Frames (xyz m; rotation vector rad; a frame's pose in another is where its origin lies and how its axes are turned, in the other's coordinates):
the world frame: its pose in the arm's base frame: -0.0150 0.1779 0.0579 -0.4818 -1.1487 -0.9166
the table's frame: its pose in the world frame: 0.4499 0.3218 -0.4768 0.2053 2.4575 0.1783
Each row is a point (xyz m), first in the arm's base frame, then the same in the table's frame.
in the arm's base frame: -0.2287 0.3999 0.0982
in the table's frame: -0.1396 -0.2731 -0.9556
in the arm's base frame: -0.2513 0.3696 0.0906
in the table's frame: -0.1401 -0.3109 -0.9478
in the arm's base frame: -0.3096 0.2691 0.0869
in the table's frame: -0.1546 -0.4183 -0.9058
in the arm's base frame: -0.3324 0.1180 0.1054
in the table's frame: -0.1720 -0.5270 -0.7982
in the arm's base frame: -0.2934 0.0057 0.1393
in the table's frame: -0.1806 -0.5624 -0.6801
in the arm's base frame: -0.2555 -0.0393 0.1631
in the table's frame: -0.1843 -0.5579 -0.6169
